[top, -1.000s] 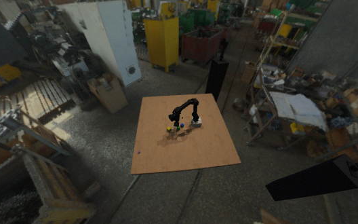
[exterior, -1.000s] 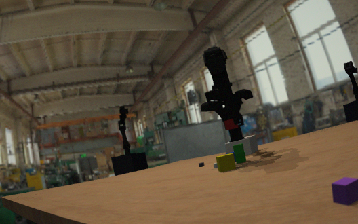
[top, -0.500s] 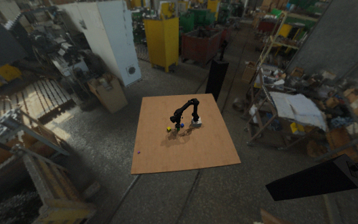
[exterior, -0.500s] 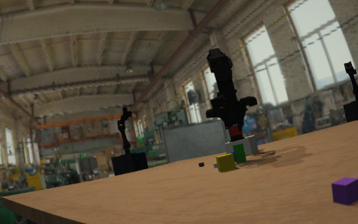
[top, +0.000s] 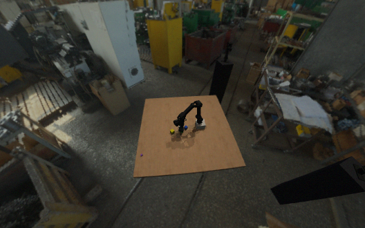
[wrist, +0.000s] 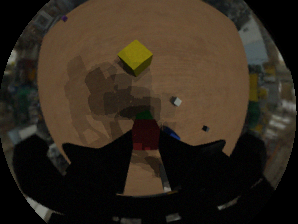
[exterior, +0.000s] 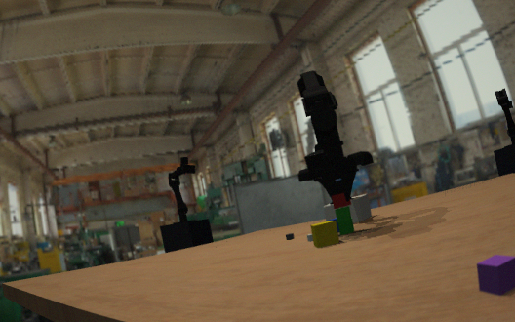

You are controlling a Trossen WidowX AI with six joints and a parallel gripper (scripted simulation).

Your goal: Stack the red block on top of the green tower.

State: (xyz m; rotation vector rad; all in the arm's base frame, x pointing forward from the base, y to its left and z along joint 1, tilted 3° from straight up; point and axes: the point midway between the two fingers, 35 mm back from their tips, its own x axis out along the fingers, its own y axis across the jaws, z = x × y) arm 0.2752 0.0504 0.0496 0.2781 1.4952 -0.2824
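Now: the red block 1 cm above my gripper tip. From my gripper tip the other things lie so: blue block 7 cm behind, 6 cm below, 4 cm to the right; yellow block 13 cm ahead, 5 cm below, 3 cm to the right; green block 3 cm below.
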